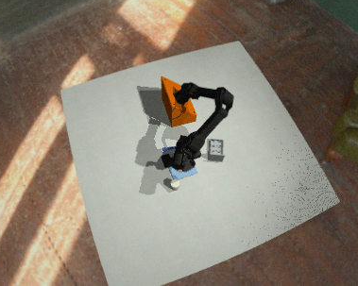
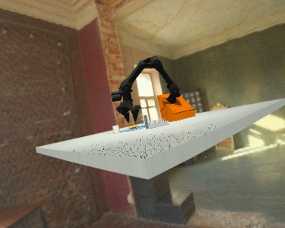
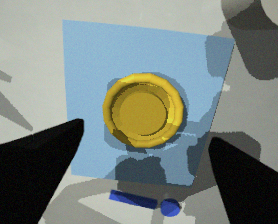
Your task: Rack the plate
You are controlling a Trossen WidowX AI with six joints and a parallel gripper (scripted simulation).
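Now: gripper tip 40 mm above the yellow plate. The rest, counted from my gripper tip: blue spoon: 120 mm behind, 10 mm to the right, 50 mm below; then small white cup: 90 mm ahead, 70 mm to the right, 30 mm below; then grey dish rack: 10 mm behind, 220 mm to the left, 30 mm below.
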